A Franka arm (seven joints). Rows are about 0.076 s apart.
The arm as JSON. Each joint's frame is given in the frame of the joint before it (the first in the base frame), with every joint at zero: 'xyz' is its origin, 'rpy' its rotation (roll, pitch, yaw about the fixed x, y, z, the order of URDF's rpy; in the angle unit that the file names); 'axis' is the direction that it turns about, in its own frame. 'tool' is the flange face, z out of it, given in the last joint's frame.
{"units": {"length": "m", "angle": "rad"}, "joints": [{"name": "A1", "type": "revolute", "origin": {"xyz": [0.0, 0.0, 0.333], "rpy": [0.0, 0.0, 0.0]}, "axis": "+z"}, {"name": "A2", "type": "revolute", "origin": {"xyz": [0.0, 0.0, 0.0], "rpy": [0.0, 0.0, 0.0]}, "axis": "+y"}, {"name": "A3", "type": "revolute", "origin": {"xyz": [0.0, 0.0, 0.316], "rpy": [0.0, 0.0, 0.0]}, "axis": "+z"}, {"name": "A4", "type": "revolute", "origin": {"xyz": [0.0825, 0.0, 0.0], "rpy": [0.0, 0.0, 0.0]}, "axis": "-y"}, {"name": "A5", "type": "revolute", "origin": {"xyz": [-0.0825, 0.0, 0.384], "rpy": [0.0, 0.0, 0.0]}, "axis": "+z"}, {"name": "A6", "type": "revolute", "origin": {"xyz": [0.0, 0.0, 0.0], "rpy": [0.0, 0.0, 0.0]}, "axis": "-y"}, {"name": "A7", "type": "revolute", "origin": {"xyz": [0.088, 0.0, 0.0], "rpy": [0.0, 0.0, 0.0]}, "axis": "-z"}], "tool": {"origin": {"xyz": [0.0, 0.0, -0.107], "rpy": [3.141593, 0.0, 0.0]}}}
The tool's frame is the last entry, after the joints.
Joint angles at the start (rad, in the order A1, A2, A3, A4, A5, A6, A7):
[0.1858, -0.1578, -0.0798, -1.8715, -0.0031, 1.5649, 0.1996]
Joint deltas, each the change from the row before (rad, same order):
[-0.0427, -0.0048, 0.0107, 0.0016, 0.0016, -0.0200, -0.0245]
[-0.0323, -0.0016, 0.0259, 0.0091, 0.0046, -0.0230, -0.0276]
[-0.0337, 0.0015, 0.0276, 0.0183, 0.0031, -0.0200, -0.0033]
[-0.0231, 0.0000, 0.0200, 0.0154, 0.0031, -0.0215, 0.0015]
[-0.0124, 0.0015, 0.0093, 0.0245, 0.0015, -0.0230, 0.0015]
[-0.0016, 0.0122, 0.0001, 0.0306, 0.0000, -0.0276, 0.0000]
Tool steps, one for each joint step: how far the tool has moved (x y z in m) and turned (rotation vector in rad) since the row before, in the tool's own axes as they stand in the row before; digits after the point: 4 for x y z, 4 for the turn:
[-0.0009, 0.0158, -0.0013, 0.0027, -0.0139, 0.0074]
[-0.0026, 0.0023, -0.0031, -0.0003, -0.0121, -0.0205]
[-0.0014, 0.0019, -0.0062, -0.0007, -0.0029, 0.0036]
[-0.0023, 0.0008, -0.0053, -0.0004, -0.0061, 0.0050]
[-0.0021, 0.0012, -0.0086, 0.0006, -0.0001, 0.0046]
[0.0007, 0.0006, -0.0064, -0.0010, -0.0091, 0.0012]

